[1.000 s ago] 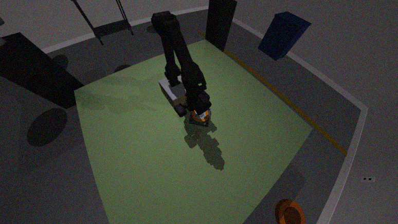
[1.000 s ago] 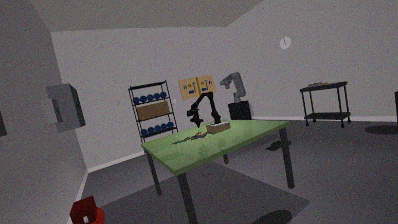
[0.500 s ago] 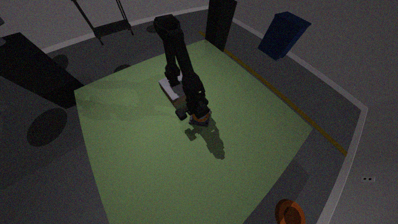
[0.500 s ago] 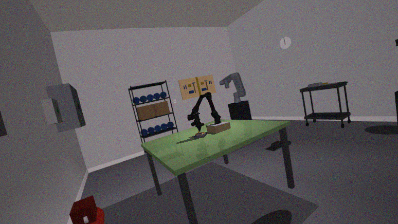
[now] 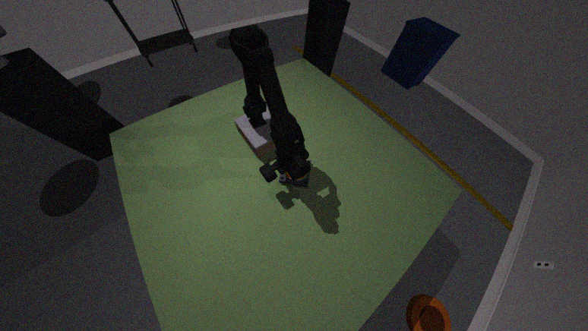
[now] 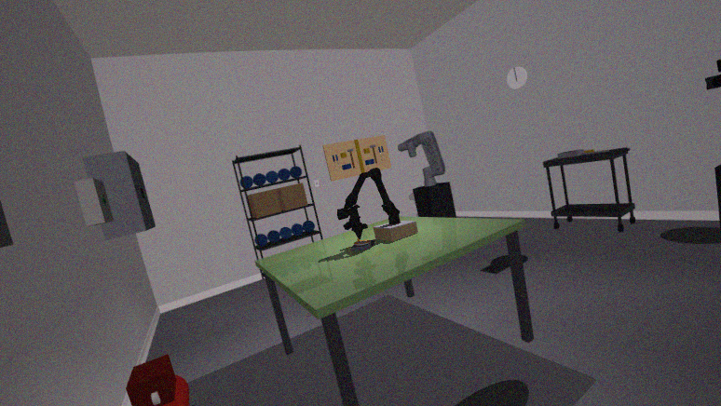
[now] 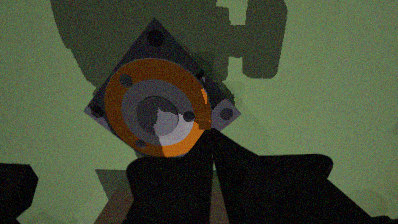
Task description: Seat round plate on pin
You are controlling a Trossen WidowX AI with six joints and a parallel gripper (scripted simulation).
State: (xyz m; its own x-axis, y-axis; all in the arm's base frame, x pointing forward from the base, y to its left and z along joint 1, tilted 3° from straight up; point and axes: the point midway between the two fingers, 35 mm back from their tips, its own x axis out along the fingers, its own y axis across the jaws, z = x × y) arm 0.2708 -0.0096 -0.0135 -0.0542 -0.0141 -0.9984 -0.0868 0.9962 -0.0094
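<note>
The round plate lies 30 mm to the left of my gripper tip, 10 mm below it and 10 mm ahead of it. The rest, counted from my gripper tip: square grey base 50 mm to the left, 20 mm below, 10 mm ahead.
</note>
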